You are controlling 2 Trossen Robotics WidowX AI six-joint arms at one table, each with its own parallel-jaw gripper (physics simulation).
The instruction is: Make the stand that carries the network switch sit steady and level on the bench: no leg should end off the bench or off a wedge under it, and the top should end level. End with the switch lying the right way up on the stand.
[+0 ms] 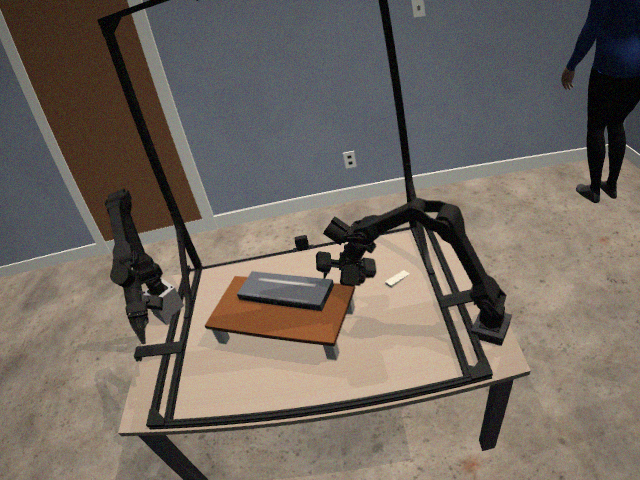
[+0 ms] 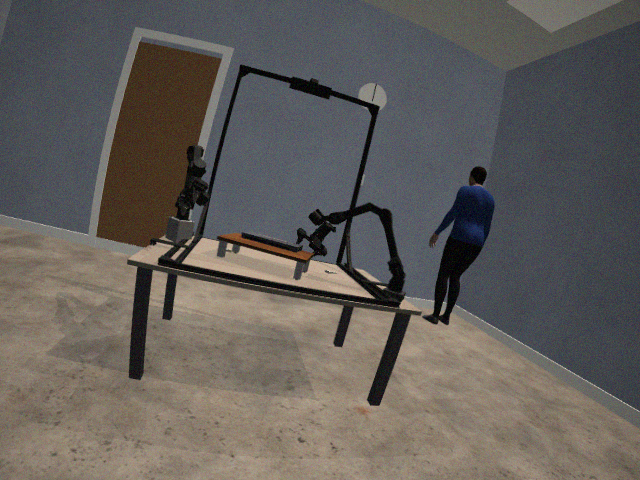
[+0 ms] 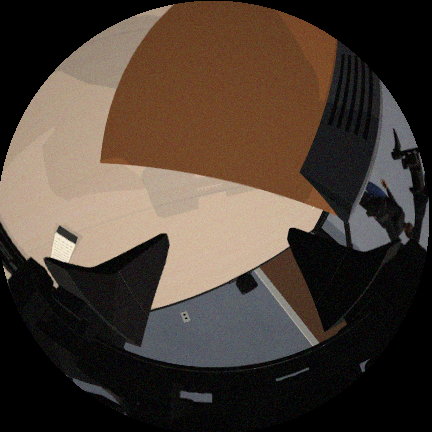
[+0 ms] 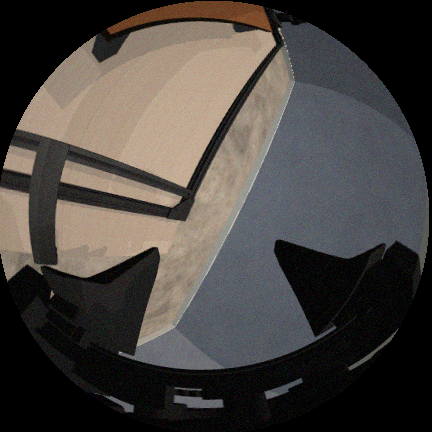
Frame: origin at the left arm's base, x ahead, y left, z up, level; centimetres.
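Seen in the pictures: left gripper, fingertip midpoint: (image 1: 337, 279) (image 3: 229, 237); right gripper, fingertip midpoint: (image 1: 143, 342) (image 2: 188, 209) (image 4: 218, 250); left arm's base at its link origin: (image 1: 491, 322) (image 2: 394, 290); right arm's base at its link origin: (image 1: 157, 290) (image 2: 181, 219).
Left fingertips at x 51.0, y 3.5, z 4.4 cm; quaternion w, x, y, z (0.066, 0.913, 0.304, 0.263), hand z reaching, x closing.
Pixels of each thing's top centre, then the offset from my left fingertips to it. Level surfaces: height alone.
- bench at its surface level: dz -7.7 cm
- dark grey switch at its top centre: (image 3: 366, 183) (image 1: 283, 287) (image 2: 272, 238) dx +10.3, dy +13.9, dz +5.1 cm
- small pale strip at its top centre: (image 3: 58, 258) (image 1: 397, 276) (image 2: 332, 270) dx -13.9, dy -14.1, dz -6.4 cm
The stand (image 1: 279, 322) (image 2: 230, 238) (image 3: 215, 100) (image 4: 200, 11) has a flat orange-brown top and grey legs and stands on the bench (image 1: 258, 382). I cannot tell whether its top is exactly level; the feet of the back legs are partly hidden. The dark grey switch (image 1: 284, 290) (image 2: 271, 241) (image 3: 345, 150) lies flat on the back part of the top. My left gripper (image 1: 345, 265) (image 2: 309, 243) (image 3: 229, 237) is open and empty near the stand's back right corner. My right gripper (image 1: 141, 333) (image 4: 218, 250) is open and empty, off at the left. No wedge can be made out under a leg.
A small pale strip (image 1: 397, 279) (image 2: 330, 271) (image 3: 64, 245) with a dark end lies on the bench right of the stand. A black frame (image 1: 179, 372) borders the work area. A grey box (image 1: 168, 303) (image 2: 179, 229) is at the left edge by the right arm. A person (image 2: 473, 222) stands behind at right.
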